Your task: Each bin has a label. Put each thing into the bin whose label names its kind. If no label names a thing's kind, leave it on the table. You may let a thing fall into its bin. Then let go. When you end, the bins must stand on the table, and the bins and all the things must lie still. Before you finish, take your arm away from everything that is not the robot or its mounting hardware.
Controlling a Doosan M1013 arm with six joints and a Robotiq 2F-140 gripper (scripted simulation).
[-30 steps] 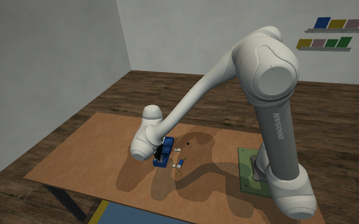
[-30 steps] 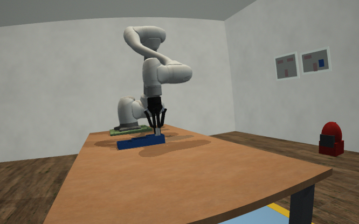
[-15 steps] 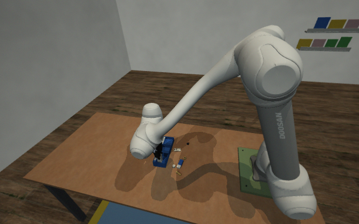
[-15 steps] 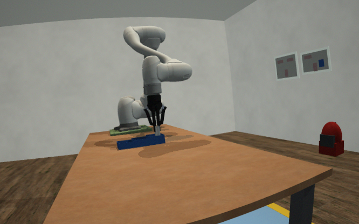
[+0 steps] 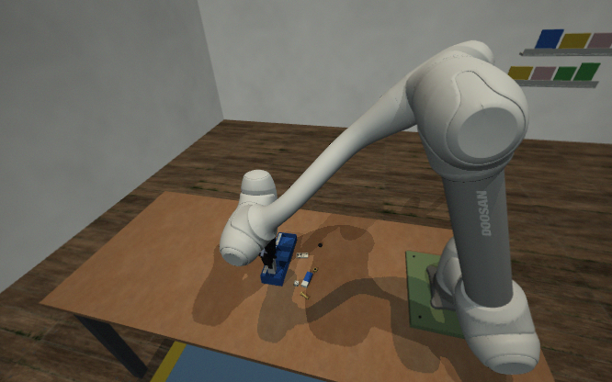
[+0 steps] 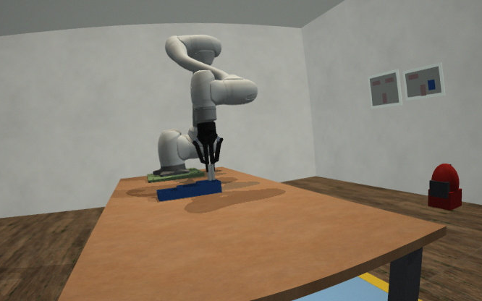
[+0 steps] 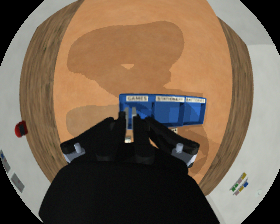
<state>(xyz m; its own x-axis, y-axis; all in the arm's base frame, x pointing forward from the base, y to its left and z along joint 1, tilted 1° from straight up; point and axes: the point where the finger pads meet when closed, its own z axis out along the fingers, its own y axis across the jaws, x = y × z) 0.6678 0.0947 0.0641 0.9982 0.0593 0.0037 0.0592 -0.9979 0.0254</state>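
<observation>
My gripper is now 10 mm short of the long blue bin, 100 mm to the left of it and 60 mm above it. From my hand the other things lie so: brass bolt: 130 mm behind, 40 mm to the left, 80 mm below; brass nut: 150 mm behind, 80 mm to the right, 80 mm below; white flat part: 80 mm behind, 140 mm to the right, 80 mm below.
</observation>
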